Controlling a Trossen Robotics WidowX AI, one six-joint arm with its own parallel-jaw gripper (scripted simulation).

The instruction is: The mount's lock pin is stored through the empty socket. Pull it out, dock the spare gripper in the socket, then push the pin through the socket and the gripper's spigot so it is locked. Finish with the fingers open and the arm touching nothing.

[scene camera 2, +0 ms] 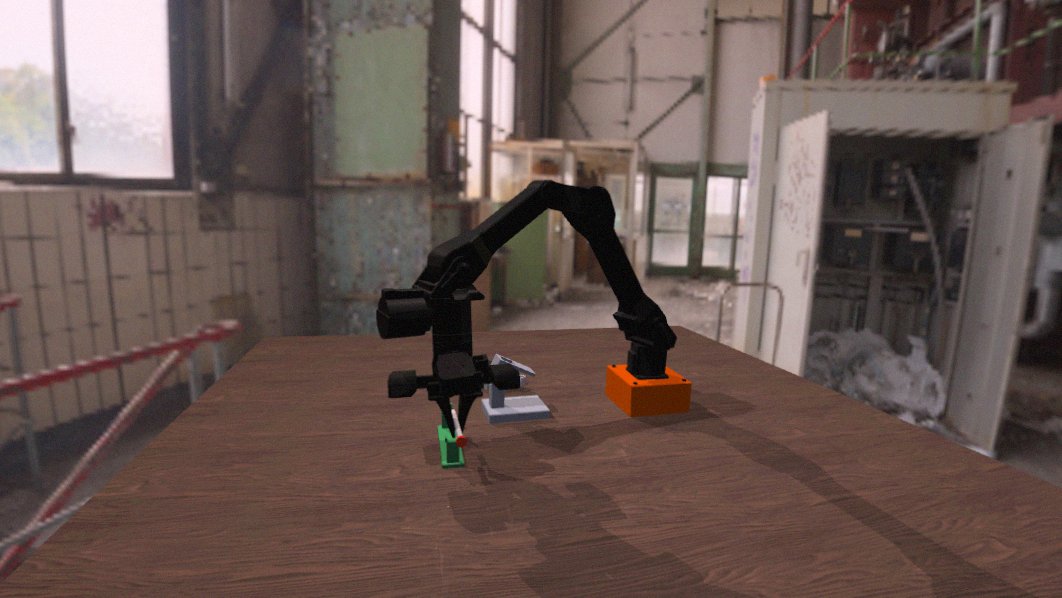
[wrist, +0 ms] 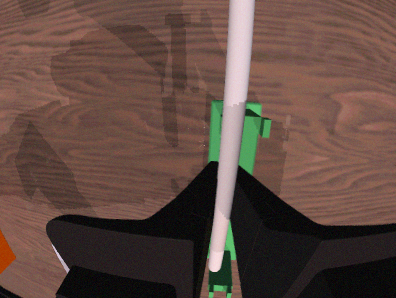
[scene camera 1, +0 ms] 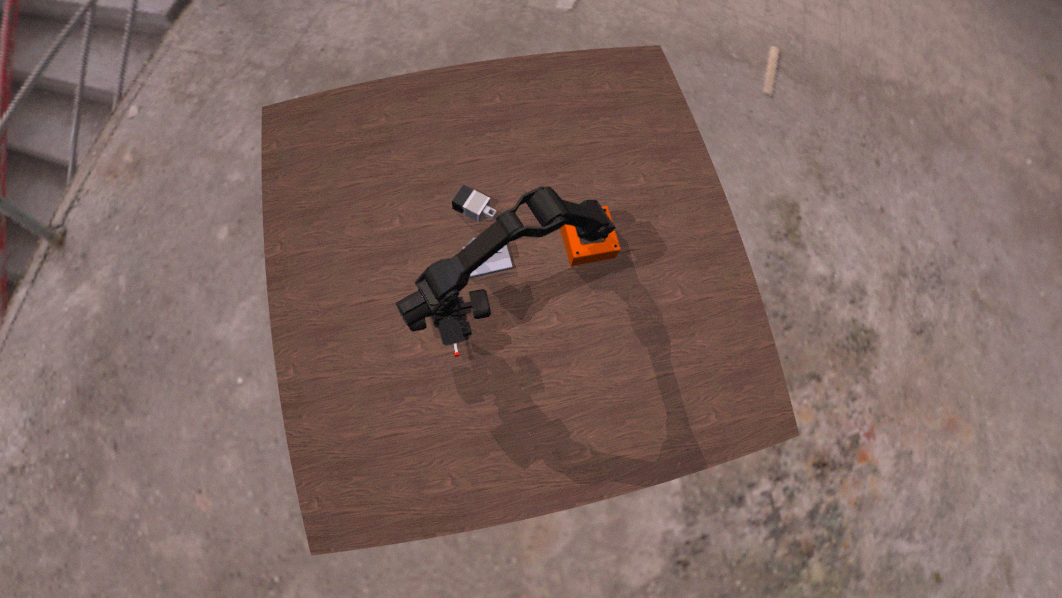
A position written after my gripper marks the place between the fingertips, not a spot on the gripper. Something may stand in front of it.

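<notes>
My gripper (scene camera 2: 456, 437), (scene camera 1: 451, 323), (wrist: 222, 169) holds a lock pin. Also present: a grey mount (scene camera 2: 497, 409), a pin cradle (scene camera 2: 451, 455) and a spare gripper (scene camera 1: 474, 204); in the wrist view the spare gripper is out of frame.
</notes>
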